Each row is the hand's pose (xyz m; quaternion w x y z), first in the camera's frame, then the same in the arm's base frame.
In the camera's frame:
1: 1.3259 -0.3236 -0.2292 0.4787 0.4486 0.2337 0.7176
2: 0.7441 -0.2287 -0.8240 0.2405 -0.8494 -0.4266 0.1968
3: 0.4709 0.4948 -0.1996 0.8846 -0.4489 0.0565 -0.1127
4: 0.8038 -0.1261 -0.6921 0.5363 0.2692 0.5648 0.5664
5: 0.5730 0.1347 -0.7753 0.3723 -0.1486 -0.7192 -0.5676
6: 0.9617 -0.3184 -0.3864 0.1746 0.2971 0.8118 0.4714
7: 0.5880 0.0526 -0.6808 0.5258 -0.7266 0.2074 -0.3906
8: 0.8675 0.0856 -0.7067 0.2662 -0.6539 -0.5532 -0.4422
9: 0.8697 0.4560 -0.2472 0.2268 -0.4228 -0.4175 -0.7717
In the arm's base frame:
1: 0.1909 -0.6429 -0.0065 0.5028 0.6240 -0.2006 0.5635
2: -0.0578 0.1073 -0.2832 0.5639 -0.8051 -0.1700 -0.0704
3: -0.0292 0.2856 0.6942 0.8976 -0.0651 0.2192 -0.3768
4: 0.0123 0.0488 -0.1310 0.5727 0.5976 0.2004 0.5241
5: -0.0009 0.3758 0.0141 0.1798 -0.2252 -0.3919 -0.8737
6: -0.0513 -0.3319 -0.0509 0.2189 0.5784 0.4481 0.6456
7: -0.0599 0.2657 0.0313 0.5913 -0.3796 0.5461 -0.4561
8: 0.1850 0.1351 -0.0223 0.3070 -0.6540 -0.1227 -0.6805
9: 0.2748 0.0590 0.5561 0.0866 -0.4143 0.0366 -0.9053

